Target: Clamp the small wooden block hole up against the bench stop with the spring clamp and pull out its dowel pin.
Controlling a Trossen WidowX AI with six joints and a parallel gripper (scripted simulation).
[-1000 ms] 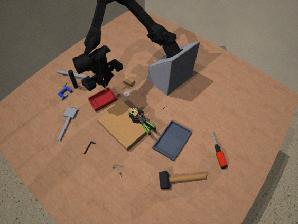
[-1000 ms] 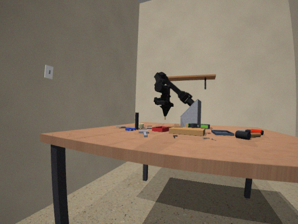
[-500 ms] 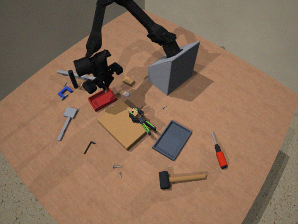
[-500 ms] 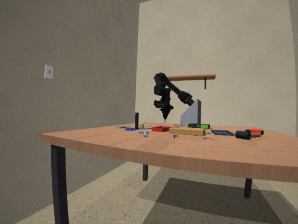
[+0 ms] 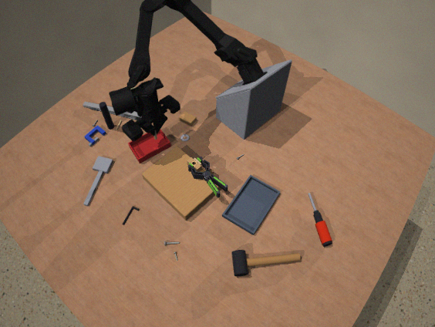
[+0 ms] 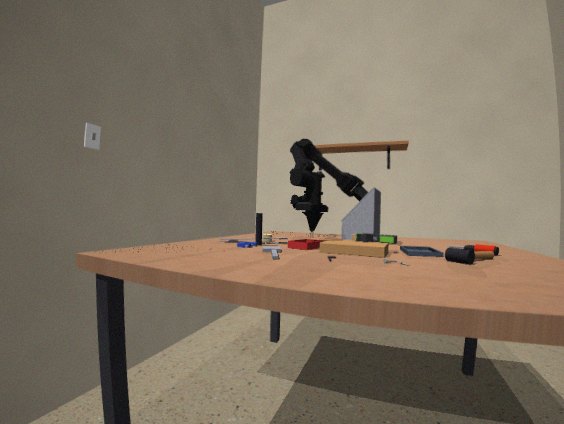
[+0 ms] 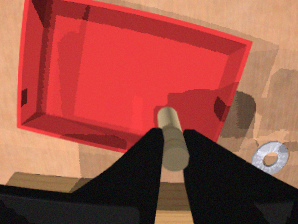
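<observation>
My gripper is now 20 mm short of the red tray, 10 mm to the left of it and 90 mm above it. Round my hand: small wooden block: 10 mm behind, 170 mm to the left, 50 mm below; spare wooden block: 140 mm behind, 90 mm below; dowel pin: 40 mm below.
</observation>
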